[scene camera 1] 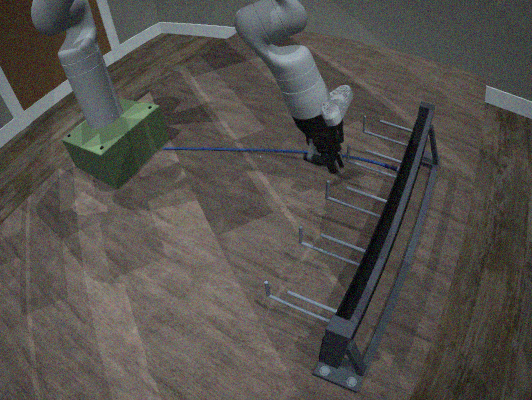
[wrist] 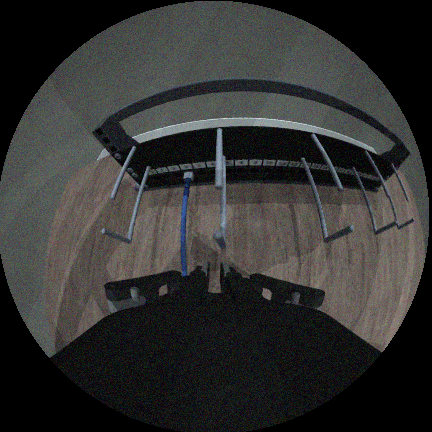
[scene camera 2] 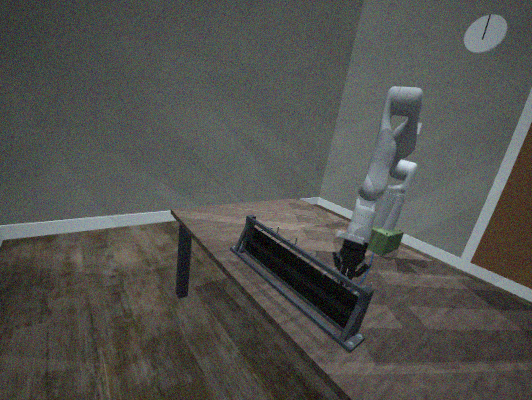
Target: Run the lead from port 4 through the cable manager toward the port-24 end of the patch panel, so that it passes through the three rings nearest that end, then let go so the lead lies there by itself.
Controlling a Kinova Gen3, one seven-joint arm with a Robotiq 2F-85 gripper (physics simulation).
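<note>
The blue lead [scene camera 1: 236, 149] [wrist: 184, 225] runs straight from the green block to port 4 of the black patch panel [scene camera 1: 387, 224] [scene camera 2: 300, 275] [wrist: 261, 144]. A short piece of it shows in the second scene view [scene camera 2: 367, 275]. My gripper [scene camera 1: 334, 168] [scene camera 2: 348, 271] [wrist: 214, 270] hangs low in front of the panel, by the second ring [wrist: 220, 201] from the port-1 end. Its fingers are almost together with a narrow gap that shows only wood. The lead passes left of that gap and vanishes behind the left finger. The three rings [scene camera 1: 352, 198] [scene camera 1: 330, 247] [scene camera 1: 300, 303] nearest the port-24 end hold nothing.
The green arm base block [scene camera 1: 115, 142] [scene camera 2: 385, 240] stands at the table's far side. The ring prongs stick out from the panel towards the arm. The panel frame's foot [scene camera 1: 339, 374] is bolted near the table edge.
</note>
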